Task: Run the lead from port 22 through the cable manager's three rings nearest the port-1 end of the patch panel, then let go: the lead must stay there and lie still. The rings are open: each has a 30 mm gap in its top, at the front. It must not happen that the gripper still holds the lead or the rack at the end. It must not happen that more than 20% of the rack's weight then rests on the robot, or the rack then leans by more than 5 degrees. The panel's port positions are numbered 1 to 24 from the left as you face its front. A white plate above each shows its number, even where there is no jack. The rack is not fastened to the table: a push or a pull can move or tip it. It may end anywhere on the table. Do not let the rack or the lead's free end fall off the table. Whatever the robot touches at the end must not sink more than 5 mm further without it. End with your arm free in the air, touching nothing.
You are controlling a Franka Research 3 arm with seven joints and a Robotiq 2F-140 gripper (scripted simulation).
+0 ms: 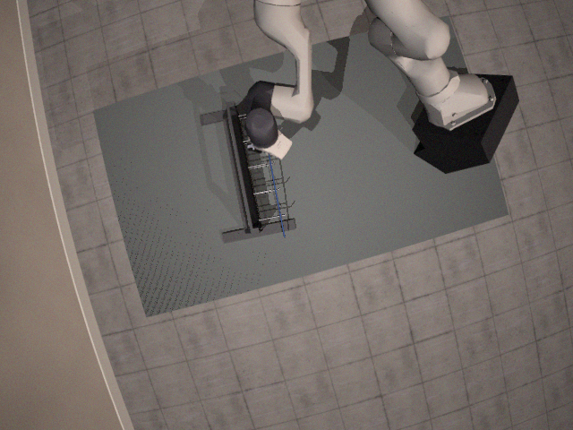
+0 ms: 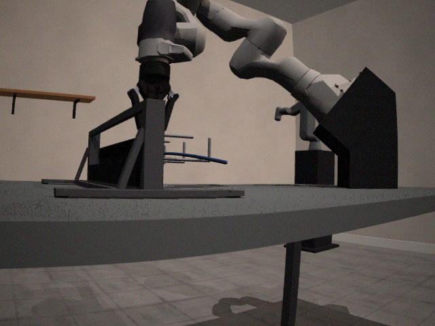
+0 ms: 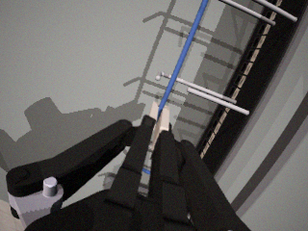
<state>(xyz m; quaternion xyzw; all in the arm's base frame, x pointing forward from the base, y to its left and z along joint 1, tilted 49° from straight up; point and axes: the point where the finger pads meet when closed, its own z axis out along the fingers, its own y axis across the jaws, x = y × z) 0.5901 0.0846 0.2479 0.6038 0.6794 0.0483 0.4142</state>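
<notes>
My hand is 110 mm short of the rack, 40 mm to the right of it and 20 mm above it.
</notes>
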